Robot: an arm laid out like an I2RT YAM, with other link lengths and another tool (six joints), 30 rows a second.
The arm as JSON. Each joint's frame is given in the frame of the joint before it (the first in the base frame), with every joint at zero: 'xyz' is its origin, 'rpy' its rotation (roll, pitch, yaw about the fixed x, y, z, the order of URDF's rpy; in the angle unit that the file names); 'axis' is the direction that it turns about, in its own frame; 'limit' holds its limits. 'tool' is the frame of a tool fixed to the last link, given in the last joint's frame.
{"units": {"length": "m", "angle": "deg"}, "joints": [
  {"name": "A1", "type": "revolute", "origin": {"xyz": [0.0, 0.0, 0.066], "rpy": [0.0, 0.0, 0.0]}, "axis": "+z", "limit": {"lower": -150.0, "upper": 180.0}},
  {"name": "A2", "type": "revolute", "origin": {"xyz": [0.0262, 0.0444, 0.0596], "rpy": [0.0, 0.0, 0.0]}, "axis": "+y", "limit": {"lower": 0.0, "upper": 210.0}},
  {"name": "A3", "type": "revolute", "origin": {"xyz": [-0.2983, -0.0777, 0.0], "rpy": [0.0, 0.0, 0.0]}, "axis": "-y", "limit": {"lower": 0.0, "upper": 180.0}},
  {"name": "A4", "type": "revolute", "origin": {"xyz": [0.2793, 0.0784, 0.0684], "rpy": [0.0, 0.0, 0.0]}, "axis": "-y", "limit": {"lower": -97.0, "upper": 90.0}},
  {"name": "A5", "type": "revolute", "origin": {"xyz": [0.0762, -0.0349, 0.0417], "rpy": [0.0, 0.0, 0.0]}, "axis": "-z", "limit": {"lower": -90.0, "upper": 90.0}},
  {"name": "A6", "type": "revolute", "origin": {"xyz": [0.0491, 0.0, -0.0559], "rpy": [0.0, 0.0, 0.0]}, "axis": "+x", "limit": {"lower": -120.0, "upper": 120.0}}
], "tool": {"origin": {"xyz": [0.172, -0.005, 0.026], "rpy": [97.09, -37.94, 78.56]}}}
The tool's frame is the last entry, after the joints.
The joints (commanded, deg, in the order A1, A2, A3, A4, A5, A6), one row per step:
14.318, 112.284, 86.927, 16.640, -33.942, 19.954
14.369, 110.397, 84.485, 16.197, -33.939, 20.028
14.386, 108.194, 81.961, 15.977, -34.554, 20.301
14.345, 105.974, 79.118, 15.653, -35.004, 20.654
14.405, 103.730, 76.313, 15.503, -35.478, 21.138
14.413, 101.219, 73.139, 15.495, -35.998, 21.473
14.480, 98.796, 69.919, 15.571, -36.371, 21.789
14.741, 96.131, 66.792, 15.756, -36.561, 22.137
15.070, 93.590, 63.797, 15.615, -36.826, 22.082
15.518, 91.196, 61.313, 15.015, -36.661, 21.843
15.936, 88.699, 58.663, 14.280, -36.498, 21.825
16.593, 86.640, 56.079, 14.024, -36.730, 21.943
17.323, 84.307, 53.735, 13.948, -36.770, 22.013
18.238, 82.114, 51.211, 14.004, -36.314, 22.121
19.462, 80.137, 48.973, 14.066, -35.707, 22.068
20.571, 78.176, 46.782, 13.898, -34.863, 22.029
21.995, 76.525, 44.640, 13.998, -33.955, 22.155
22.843, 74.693, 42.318, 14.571, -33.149, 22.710
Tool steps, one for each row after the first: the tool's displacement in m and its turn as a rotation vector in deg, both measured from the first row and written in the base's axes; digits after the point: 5 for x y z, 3 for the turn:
-0.01023, -0.00203, -0.00379, -0.199, 1.022, 0.038
-0.02308, -0.00309, -0.00393, -0.058, 1.775, 0.624
-0.03604, -0.00548, -0.00786, 0.015, 2.979, 0.973
-0.04963, -0.00682, -0.01079, 0.234, 4.056, 1.424
-0.06470, -0.00895, -0.01410, 0.378, 4.988, 1.886
-0.07962, -0.01090, -0.01895, 0.473, 5.949, 2.260
-0.09549, -0.01169, -0.02063, 0.648, 6.495, 2.648
-0.11172, -0.01163, -0.02422, 0.502, 7.050, 3.234
-0.12628, -0.01146, -0.02723, 0.132, 7.530, 3.546
-0.14148, -0.01206, -0.03201, -0.151, 8.368, 3.791
-0.15715, -0.00939, -0.03834, -0.274, 9.231, 4.638
-0.17251, -0.00689, -0.03973, -0.305, 9.371, 5.391
-0.18725, -0.00449, -0.04420, -0.476, 9.686, 5.833
-0.20181, -0.00005, -0.04827, -0.788, 9.785, 6.465
-0.21516, 0.00244, -0.05356, -1.191, 10.062, 6.746
-0.22871, 0.00697, -0.06012, -1.548, 10.443, 7.247
-0.23971, 0.00705, -0.06510, -1.432, 10.718, 7.199

